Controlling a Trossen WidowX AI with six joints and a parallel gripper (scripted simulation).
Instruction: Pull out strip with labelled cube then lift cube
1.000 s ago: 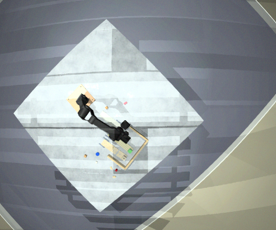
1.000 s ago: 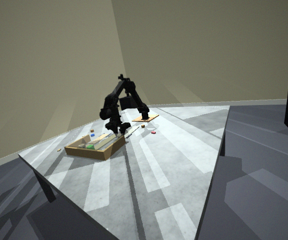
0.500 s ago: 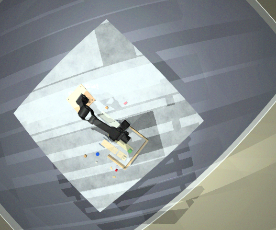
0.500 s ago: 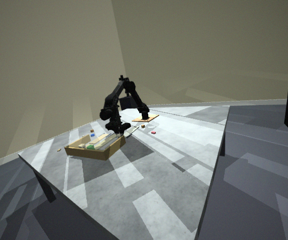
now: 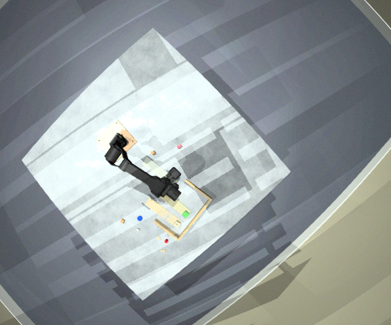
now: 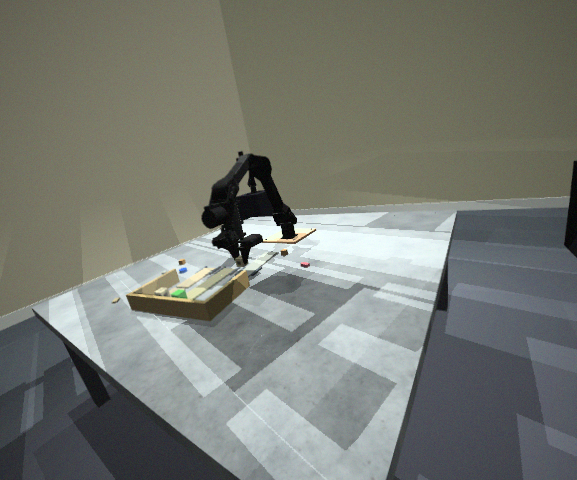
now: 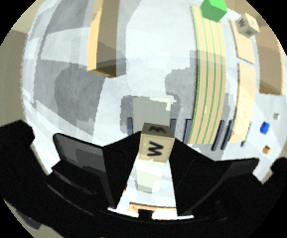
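Now: gripper tip 80 mm past the pale strip and 40 mm above it. Also, from my gripper tip: blue disc (300 mm to the right, 30 mm below, 30 mm ahead); then red piece (290 mm to the right, 250 mm ahead, 30 mm below); then pink block (190 mm to the left, 100 mm behind, 40 mm below).
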